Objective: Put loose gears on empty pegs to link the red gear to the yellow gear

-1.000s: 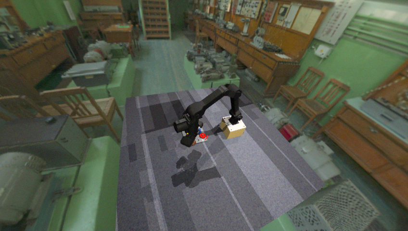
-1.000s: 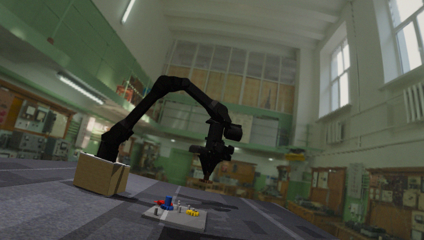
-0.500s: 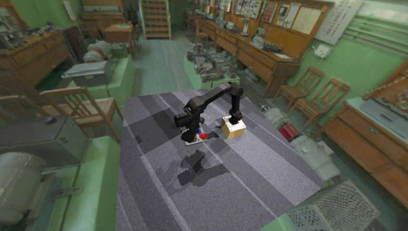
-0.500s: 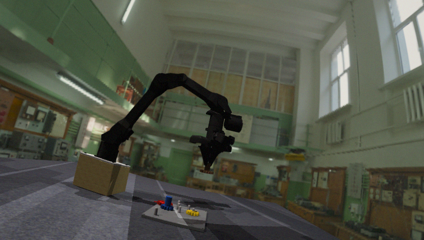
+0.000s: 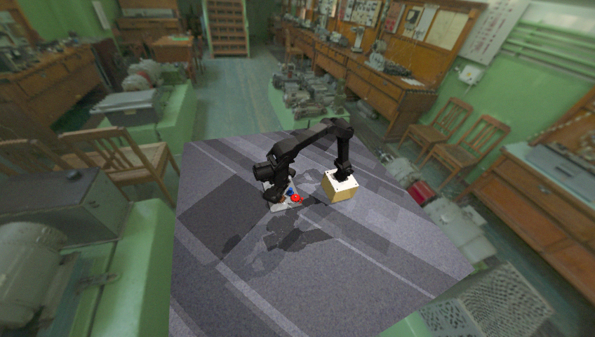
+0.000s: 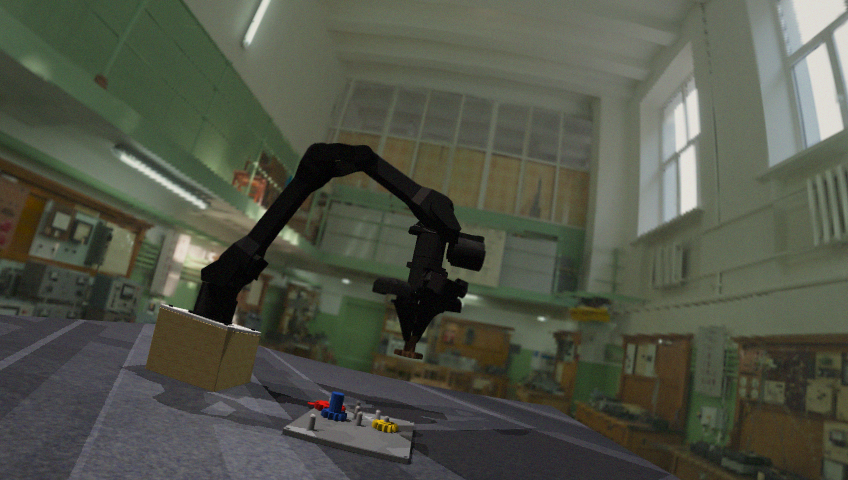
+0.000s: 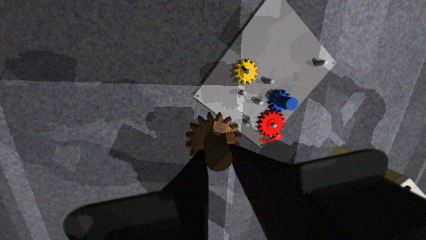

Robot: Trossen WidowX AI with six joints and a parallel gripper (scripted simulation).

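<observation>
Now: gripper tip 10 cm past the blue gear, 9 cm to the left of it and 13 cm above it. From my gripper tip the other things lie so: yellow gear (2 cm behind, 10 cm to the right, 13 cm below); then brown gear (1 cm below); then red gear (11 cm behind, 5 cm to the right, 13 cm below).
</observation>
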